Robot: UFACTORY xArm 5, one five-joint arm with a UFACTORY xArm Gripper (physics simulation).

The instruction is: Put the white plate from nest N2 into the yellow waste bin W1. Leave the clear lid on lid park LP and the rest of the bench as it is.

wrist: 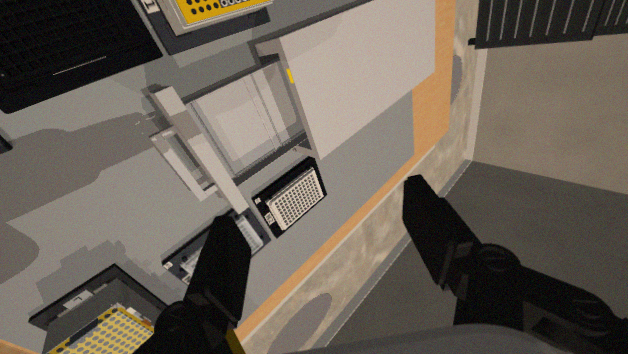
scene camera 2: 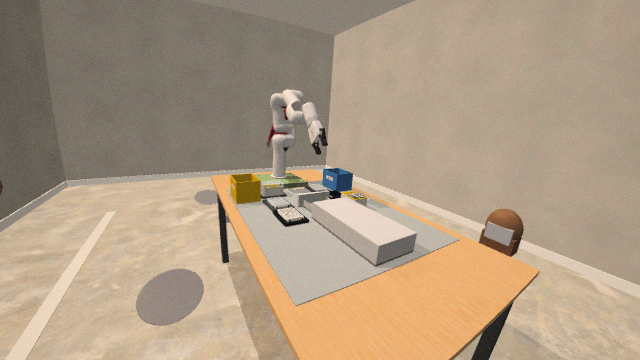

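Pixels of known places: gripper, fingertip midpoint: (wrist: 320, 215) (scene camera 2: 322, 150); arm's base at its link origin: (scene camera 2: 279, 176).
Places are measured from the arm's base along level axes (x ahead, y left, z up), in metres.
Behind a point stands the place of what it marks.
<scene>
The white plate (scene camera 2: 291, 215) @[x 0.684, y -0.192, z -0.005 m] (wrist: 297, 200) @[x 0.651, y -0.186, z -0.006 m] with rows of dark wells sits flat in a black nest (wrist: 277, 231) @[x 0.583, y -0.230, z -0.017 m]; the nest's label is too small to read. Beside it, a clear lid-like piece (scene camera 2: 278, 202) @[x 0.511, y -0.193, z -0.001 m] (wrist: 250, 232) @[x 0.534, y -0.173, z -0.003 m] lies on a dark pad (wrist: 172, 262) @[x 0.408, y -0.132, z -0.017 m], partly hidden by a finger in the wrist view. The yellow waste bin (scene camera 2: 245, 189) @[x 0.388, y -0.337, z 0.048 m] stands at the left edge of the bench. My gripper (scene camera 2: 321, 147) @[x 0.537, y 0.039, z 0.277 m] (wrist: 320, 215) @[x 0.537, y 0.039, z 0.277 m] is open and empty, high above the bench, tilted and well apart from the plate.
A long white box (scene camera 2: 362, 225) @[x 0.995, y -0.033, z 0.054 m] (wrist: 360, 70) @[x 0.845, y 0.017, z 0.054 m] lies beside the plate, with an open drawer-like frame (wrist: 217, 170) @[x 0.538, y -0.012, z 0.041 m] at its end. A blue bin (scene camera 2: 337, 180) @[x 0.383, y 0.266, z 0.050 m] stands at the far right. Yellow-topped plates (scene camera 2: 356, 195) (wrist: 107, 332) and a black rack (wrist: 75, 55) @[x 0.485, y 0.159, z -0.014 m] also stand on the bench.
</scene>
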